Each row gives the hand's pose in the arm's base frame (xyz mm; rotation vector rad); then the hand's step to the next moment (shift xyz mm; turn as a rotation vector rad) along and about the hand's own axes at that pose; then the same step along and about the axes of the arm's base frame.
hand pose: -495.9 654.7 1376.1 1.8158 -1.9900 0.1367
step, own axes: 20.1 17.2 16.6 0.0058 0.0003 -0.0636
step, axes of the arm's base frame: -21.6 -22.3 -3.5 0.0155 0.0176 0.0594
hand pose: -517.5 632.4 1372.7 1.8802 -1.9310 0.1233
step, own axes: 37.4 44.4 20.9 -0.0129 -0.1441 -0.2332
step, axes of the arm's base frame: -47.4 -39.1 5.5 0.1968 0.0859 0.1708
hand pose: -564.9 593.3 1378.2 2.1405 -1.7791 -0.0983
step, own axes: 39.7 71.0 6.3 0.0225 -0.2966 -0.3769
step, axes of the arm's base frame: -60.2 -50.1 23.0 0.3869 0.1065 0.2636
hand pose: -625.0 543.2 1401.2 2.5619 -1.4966 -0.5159
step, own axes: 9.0 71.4 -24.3 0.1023 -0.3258 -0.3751
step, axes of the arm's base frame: -45.9 -44.9 40.6 0.4461 0.0522 0.2357
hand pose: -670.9 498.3 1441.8 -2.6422 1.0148 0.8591
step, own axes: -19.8 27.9 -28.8 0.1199 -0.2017 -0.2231
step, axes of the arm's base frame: -17.3 -20.3 35.9 0.3060 0.0042 0.1059
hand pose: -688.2 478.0 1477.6 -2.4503 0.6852 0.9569
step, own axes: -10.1 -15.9 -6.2 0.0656 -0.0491 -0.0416
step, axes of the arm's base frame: 5.8 12.1 14.5 0.0914 -0.0027 -0.0087
